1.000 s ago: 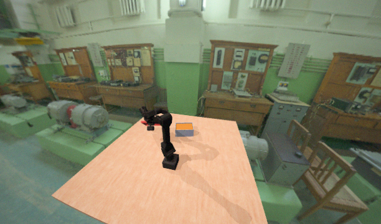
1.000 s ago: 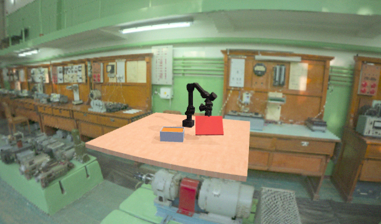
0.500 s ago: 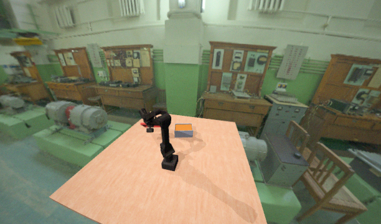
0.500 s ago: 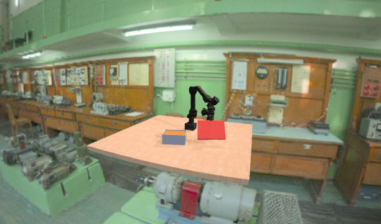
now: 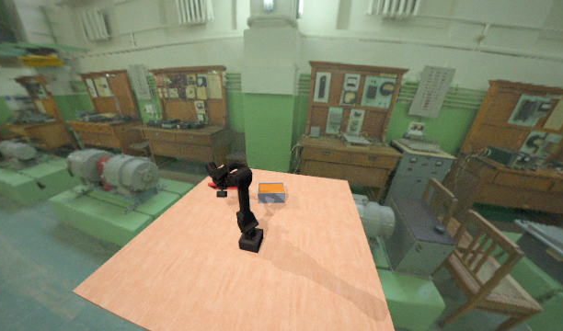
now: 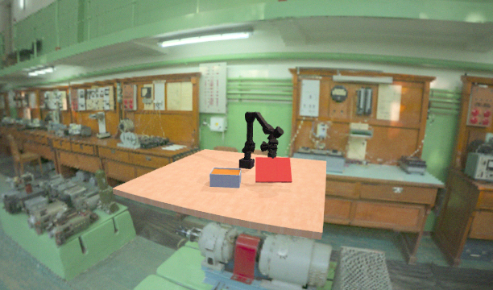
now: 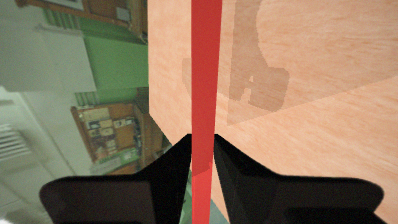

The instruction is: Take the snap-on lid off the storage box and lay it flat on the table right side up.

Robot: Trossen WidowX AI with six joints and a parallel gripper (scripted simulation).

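My gripper tip is now 60 mm short of the red lid, 20 mm to the right of it and 50 mm above it. Also, from my gripper tip: storage box 150 mm ahead, 280 mm to the right, 120 mm below.
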